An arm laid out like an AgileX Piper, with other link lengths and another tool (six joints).
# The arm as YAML. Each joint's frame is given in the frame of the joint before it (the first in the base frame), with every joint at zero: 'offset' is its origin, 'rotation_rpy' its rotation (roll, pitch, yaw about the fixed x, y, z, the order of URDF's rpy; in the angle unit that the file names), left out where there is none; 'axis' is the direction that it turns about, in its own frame. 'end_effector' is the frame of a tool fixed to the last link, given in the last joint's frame.
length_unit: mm
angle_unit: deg
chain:
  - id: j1
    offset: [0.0, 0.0, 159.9]
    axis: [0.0, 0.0, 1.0]
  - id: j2
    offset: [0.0, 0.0, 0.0]
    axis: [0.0, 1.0, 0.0]
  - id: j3
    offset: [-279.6, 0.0, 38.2]
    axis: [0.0, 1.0, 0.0]
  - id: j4
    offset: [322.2, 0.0, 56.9]
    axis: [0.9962, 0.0, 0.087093]
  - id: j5
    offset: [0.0, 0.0, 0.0]
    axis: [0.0, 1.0, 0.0]
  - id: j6
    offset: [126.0, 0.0, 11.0]
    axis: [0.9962, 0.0, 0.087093]
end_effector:
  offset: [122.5, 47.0, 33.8]
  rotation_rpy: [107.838, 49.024, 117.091]
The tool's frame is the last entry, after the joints.
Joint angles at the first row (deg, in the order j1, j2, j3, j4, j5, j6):
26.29, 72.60, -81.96, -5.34, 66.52, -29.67
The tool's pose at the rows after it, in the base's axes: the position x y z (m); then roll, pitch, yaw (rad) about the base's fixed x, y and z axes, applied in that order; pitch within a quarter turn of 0, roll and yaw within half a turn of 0:
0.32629 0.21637 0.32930 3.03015 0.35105 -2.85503
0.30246 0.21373 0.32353 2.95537 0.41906 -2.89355
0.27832 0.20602 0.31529 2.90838 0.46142 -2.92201
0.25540 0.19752 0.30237 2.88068 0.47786 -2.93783
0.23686 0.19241 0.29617 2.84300 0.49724 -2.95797
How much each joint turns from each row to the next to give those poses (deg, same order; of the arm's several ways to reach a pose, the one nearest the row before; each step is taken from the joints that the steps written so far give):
0.00, -9.36, 12.39, 4.61, -7.08, 0.94
0.00, -8.67, 9.72, 2.24, -5.63, 1.36
0.00, -8.05, 7.83, 1.18, -2.71, 0.89
0.00, -7.07, 6.41, 0.79, -0.62, 0.48
0.00, -6.06, 4.59, 1.11, -0.13, 0.58

